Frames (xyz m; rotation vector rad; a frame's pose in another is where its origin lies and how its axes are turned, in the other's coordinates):
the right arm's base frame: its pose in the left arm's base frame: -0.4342 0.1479 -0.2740 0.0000 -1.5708 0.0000
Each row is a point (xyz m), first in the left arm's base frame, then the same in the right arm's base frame.
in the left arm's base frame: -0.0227 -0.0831 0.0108
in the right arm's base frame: 0.2848 -0.2310 -0.4115
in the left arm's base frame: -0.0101 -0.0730 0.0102
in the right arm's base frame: 0.2842 -0.2209 -0.4241
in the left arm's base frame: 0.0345 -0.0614 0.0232
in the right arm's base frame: 0.2972 -0.2093 -0.4687
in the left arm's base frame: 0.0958 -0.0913 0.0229
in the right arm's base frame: 0.2969 -0.2392 -0.5300
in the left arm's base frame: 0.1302 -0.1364 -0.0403
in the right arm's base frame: 0.2337 -0.2843 -0.5644
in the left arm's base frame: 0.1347 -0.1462 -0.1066
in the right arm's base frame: 0.1674 -0.2941 -0.5689
